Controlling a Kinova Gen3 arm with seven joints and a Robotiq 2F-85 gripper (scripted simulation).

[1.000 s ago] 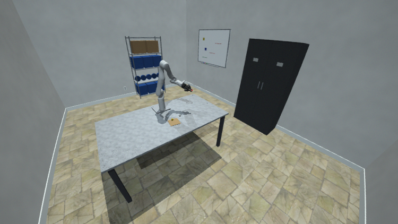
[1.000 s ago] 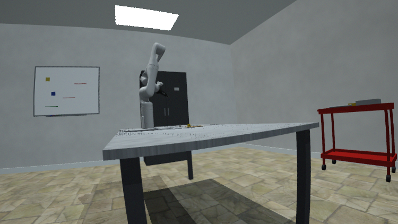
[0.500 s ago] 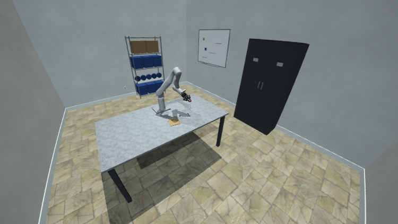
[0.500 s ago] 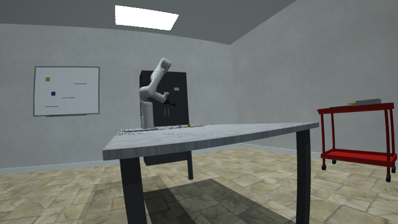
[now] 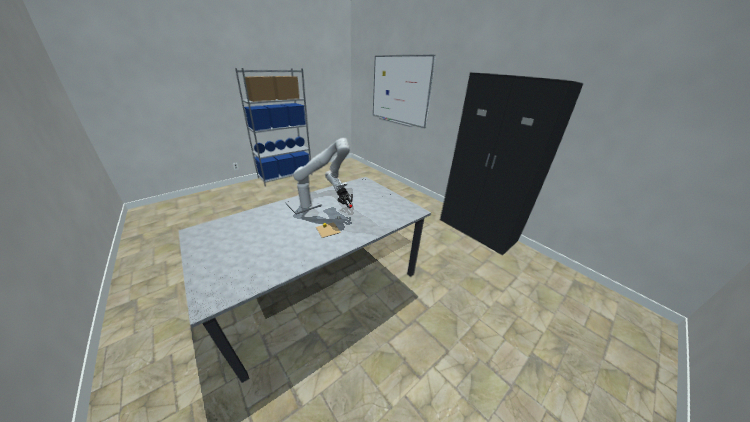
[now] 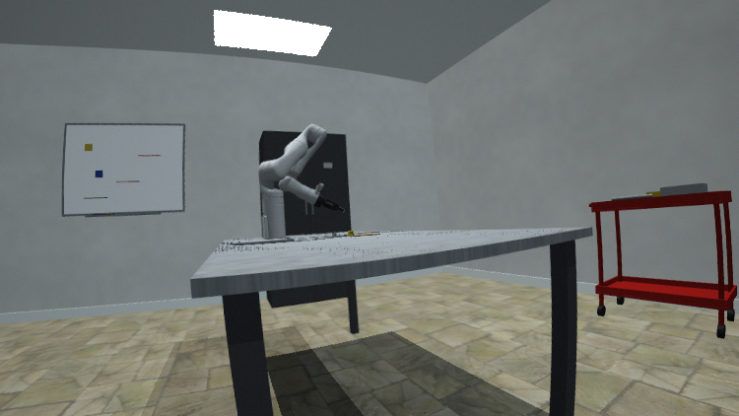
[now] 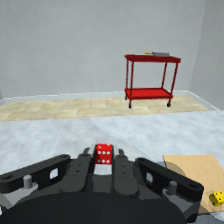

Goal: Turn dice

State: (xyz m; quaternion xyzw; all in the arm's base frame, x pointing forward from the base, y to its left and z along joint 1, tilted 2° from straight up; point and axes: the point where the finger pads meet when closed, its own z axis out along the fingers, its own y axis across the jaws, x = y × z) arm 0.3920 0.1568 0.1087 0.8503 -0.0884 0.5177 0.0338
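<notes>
My hand is 70 mm past the white die, 60 mm to the left of it and 120 mm above it. From my hand the other things lie so: red die 10 mm ahead, 10 mm below; tan mat 210 mm to the right, 130 mm below; yellow die 50 mm behind, 200 mm to the right, 120 mm below.
</notes>
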